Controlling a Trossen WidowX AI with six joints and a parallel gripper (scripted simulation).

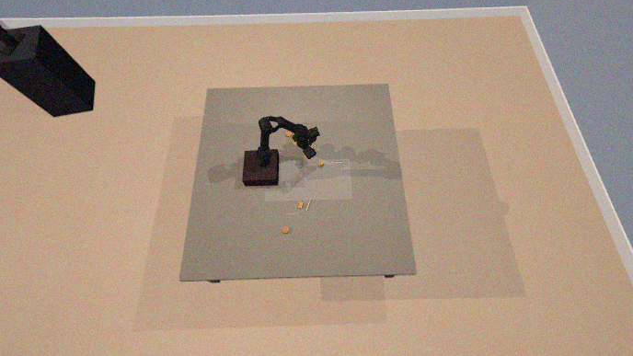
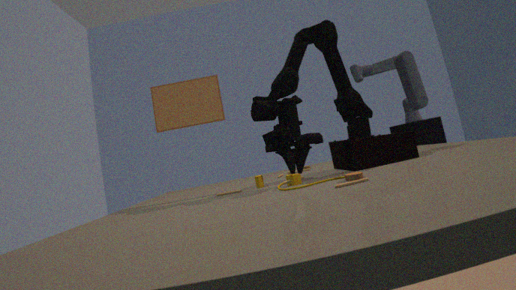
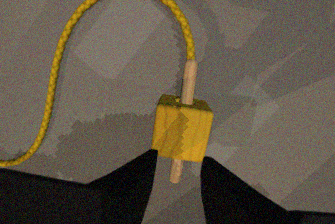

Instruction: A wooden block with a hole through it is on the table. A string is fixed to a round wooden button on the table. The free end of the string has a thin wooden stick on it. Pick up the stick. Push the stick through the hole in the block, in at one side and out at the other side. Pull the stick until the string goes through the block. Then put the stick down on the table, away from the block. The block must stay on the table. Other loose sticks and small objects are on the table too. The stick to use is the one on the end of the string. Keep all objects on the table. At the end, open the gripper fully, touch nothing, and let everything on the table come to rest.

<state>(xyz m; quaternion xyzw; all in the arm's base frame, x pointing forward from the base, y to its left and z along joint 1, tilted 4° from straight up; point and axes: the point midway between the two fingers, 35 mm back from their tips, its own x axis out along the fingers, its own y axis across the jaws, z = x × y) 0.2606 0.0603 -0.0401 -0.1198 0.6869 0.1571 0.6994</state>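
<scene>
Right now the thin wooden stick is 30 mm ahead of my gripper tip, 10 mm to the left of it and 20 mm below it. From my gripper tip the other things lie so: round wooden button 80 mm behind, 160 mm to the left, 20 mm below.
</scene>
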